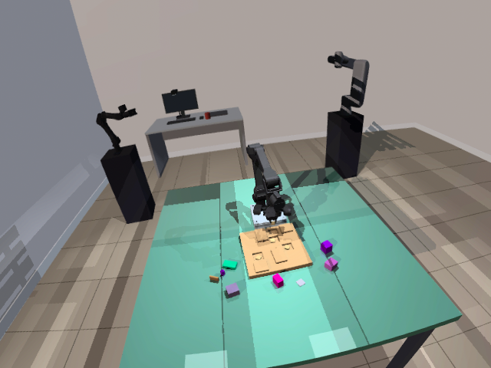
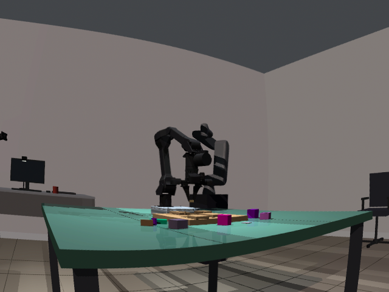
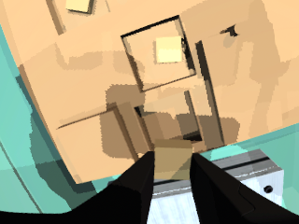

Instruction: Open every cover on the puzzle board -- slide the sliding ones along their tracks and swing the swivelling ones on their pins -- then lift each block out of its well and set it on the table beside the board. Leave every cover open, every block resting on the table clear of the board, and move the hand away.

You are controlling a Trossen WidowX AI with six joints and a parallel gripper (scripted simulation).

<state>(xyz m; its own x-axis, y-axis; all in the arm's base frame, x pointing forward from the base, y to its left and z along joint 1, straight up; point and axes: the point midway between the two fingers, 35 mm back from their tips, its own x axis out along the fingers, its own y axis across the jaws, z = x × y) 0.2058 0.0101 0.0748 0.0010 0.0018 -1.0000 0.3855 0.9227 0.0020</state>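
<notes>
Now: gripper tip 11 cm short of the tan puzzle board, 3 cm to the left of it and 6 cm above it. Round my gripper tip: grey tile 33 cm ahead, 2 cm to the left, 8 cm below; then magenta block 31 cm ahead, 8 cm to the right, 6 cm below; then green block 14 cm ahead, 26 cm to the right, 7 cm below.
</notes>
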